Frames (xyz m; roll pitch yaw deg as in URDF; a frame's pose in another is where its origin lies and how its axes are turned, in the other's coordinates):
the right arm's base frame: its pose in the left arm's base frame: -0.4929 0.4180 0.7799 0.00 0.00 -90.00
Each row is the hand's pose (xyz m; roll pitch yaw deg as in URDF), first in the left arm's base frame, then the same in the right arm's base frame.
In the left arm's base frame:
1: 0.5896 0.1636 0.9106 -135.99 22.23 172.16
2: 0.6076 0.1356 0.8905 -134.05 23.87 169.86
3: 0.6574 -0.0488 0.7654 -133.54 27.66 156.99
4: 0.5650 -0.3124 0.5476 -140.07 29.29 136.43
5: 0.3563 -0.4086 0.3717 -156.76 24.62 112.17
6: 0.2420 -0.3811 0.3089 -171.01 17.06 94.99
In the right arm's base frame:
1: 0.2544 1.0825 0.1307 -135.99 22.23 -97.84
2: 0.2824 1.1005 0.1106 -134.05 23.87 -100.14
3: 0.4668 1.1503 -0.0145 -133.54 27.66 -113.01
4: 0.7304 1.0579 -0.2323 -140.07 29.29 -133.57
5: 0.8266 0.8492 -0.4082 -156.76 24.62 -157.83
6: 0.7991 0.7349 -0.4710 -171.01 17.06 -175.01

